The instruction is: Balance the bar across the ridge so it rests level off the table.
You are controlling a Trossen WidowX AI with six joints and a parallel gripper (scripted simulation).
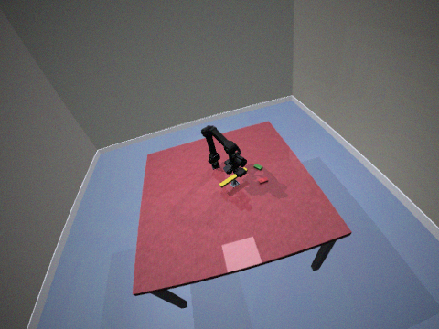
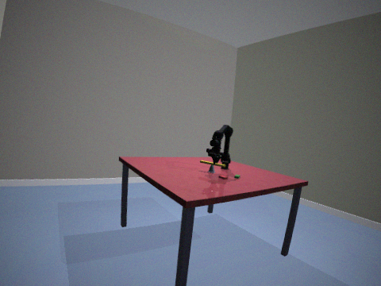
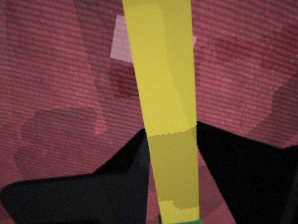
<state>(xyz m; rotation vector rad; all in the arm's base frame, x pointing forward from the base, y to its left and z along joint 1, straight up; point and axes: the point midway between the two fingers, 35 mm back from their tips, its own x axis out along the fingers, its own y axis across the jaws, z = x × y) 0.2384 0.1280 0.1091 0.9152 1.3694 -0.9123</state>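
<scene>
The yellow bar lies 30 mm to the right of my gripper tip and 10 mm ahead of it. Also, from my gripper tip: red block: 180 mm to the left, 70 mm below, 60 mm ahead; then green block: 190 mm to the left, 90 mm behind, 70 mm below.
</scene>
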